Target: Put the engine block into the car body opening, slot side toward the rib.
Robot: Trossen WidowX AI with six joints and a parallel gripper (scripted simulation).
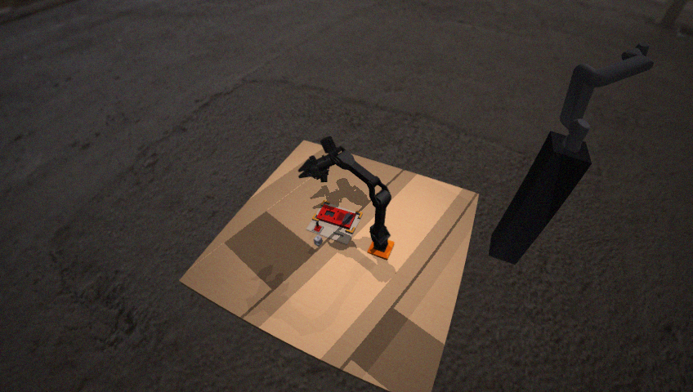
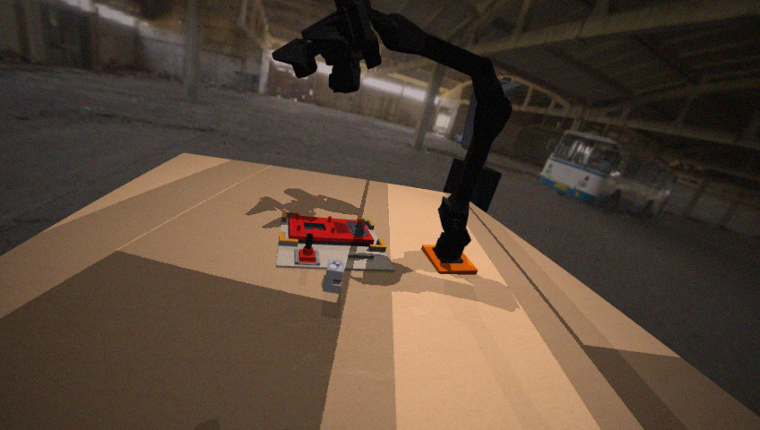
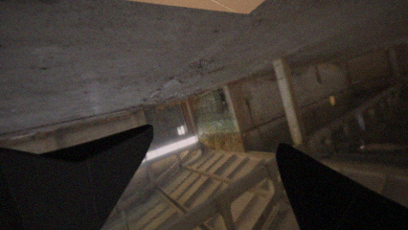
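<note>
Now: gripper tip 130 mm past the engine block, 90 mm to the right of it and 360 mm above it.
</note>
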